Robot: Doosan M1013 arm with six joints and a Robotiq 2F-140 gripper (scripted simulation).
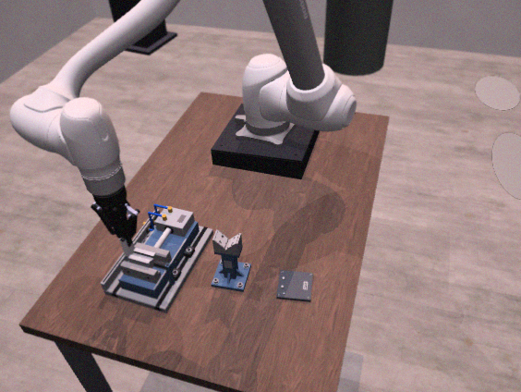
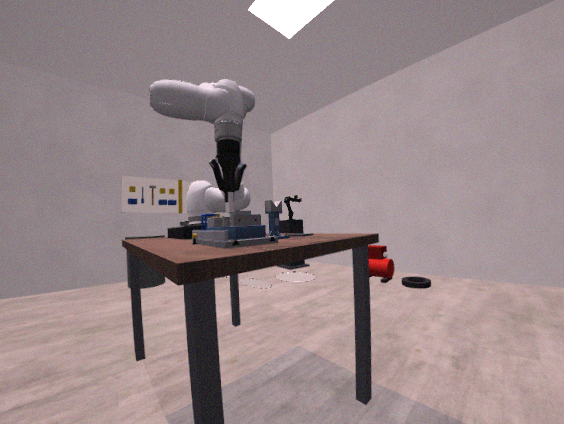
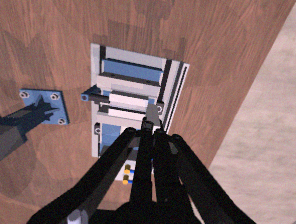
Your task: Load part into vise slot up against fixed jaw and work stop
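Now: hand 40 mm to the right of the part and 40 mm above it. Also, from my hand: fixed jaw 30 mm ahead, 50 mm to the left, 60 mm below; then work stop 10 mm behind, 90 mm to the left, 50 mm below; then moving jaw 40 mm behind, 40 mm to the left, 60 mm below.
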